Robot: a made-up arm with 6 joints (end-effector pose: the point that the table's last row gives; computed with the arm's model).
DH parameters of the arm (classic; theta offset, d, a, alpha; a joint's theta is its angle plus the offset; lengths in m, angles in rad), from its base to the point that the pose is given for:
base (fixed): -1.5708 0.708 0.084 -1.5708
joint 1: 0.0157 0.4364 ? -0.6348
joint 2: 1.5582 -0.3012 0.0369 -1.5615
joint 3: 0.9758 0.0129 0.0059 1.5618
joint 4: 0 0.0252 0.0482 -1.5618
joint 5: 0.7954 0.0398 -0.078 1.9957
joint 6: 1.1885 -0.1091 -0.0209 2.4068
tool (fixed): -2.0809 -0.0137 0 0
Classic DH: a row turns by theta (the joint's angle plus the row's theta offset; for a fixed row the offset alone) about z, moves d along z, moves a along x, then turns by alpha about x.
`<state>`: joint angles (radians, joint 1 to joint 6).
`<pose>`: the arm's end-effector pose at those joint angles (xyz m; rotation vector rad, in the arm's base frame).
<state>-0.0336 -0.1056 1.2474 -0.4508 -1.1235 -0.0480</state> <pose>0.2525 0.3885 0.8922 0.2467 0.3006 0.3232</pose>
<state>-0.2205 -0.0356 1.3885 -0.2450 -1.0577 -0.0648</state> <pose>0.2612 0.4084 0.7716 -0.0366 0.5243 0.1565</pose>
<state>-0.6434 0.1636 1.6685 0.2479 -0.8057 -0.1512</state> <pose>0.2416 0.3416 0.5115 -0.5544 1.0613 -0.3296</pose>
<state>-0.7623 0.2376 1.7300 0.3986 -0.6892 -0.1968</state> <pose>0.2236 0.3010 0.4532 -0.6331 1.2189 -0.5235</pose>
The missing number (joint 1, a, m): -0.3857
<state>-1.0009 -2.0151 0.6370 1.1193 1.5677 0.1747</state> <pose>0.2221 0.1574 0.6605 -2.0443 -0.2065 -1.8269</pose>
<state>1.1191 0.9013 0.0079 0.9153 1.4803 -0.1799</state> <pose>0.2629 0.0746 1.2534 -2.3554 -1.6991 -0.4974</pose>
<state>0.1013 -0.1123 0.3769 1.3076 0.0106 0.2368</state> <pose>0.2367 0.2293 0.8477 -0.4586 0.5256 -1.2975</pose>
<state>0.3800 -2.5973 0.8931 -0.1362 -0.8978 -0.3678</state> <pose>0.1891 0.1791 0.9182 -1.8628 0.3982 1.3597</pose>
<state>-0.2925 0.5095 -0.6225 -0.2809 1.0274 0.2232</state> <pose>0.2766 0.4126 0.6425 -0.2533 0.4577 -0.1296</pose>
